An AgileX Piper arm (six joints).
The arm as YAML. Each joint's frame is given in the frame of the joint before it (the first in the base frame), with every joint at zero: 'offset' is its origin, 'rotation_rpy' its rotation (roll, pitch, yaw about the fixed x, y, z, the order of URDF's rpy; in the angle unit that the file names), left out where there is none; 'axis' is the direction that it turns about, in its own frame. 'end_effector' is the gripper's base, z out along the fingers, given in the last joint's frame.
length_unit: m
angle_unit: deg
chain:
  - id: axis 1
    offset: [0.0, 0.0, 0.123]
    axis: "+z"
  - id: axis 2
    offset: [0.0, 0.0, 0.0]
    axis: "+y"
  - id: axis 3
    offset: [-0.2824, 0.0, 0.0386]
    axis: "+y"
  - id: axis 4
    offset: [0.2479, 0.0, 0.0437]
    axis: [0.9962, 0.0, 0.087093]
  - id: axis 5
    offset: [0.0, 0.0, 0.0]
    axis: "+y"
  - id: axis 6
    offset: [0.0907, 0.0, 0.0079]
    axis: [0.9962, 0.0, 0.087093]
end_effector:
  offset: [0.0, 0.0, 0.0]
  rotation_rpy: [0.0, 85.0, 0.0]
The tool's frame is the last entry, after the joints.
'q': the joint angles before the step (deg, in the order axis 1, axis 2, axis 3, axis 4, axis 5, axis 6). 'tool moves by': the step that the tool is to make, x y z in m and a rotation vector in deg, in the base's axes. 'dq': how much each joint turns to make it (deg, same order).
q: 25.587 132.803 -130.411 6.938 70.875 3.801
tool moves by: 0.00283 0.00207 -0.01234 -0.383 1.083 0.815
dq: 0.000 1.463 -0.080 0.440 -0.138 -0.883
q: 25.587 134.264 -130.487 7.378 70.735 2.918
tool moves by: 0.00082 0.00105 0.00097 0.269 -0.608 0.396
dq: 0.048 0.137 -0.397 0.128 -0.356 -0.422
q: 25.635 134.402 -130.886 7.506 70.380 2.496
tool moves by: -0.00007 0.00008 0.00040 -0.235 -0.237 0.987
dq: 0.000 0.018 -0.125 0.063 0.126 -1.047
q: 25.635 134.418 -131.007 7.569 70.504 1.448
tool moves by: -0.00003 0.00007 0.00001 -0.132 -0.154 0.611
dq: 0.000 0.002 -0.003 0.051 0.002 -0.659
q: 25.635 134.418 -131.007 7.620 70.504 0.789
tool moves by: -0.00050 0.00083 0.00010 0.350 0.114 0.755
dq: 0.000 -0.003 0.006 0.649 0.052 -0.790
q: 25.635 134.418 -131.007 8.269 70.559 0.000
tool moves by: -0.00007 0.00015 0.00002 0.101 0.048 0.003
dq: 0.000 0.001 0.000 0.112 -0.001 0.000
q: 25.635 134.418 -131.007 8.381 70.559 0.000
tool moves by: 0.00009 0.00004 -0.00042 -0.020 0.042 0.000
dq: 0.000 0.047 0.001 0.000 -0.001 -0.001
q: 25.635 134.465 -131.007 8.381 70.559 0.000
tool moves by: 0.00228 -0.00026 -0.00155 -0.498 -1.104 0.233
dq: 0.000 0.249 -0.059 -0.780 -0.925 -0.413
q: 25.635 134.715 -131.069 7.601 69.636 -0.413
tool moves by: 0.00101 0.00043 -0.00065 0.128 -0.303 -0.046
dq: 0.000 0.199 -0.186 -0.017 -0.344 0.000
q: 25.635 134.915 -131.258 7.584 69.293 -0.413
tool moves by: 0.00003 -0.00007 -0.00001 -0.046 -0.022 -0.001
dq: 0.000 -0.001 0.002 -0.051 -0.001 0.000
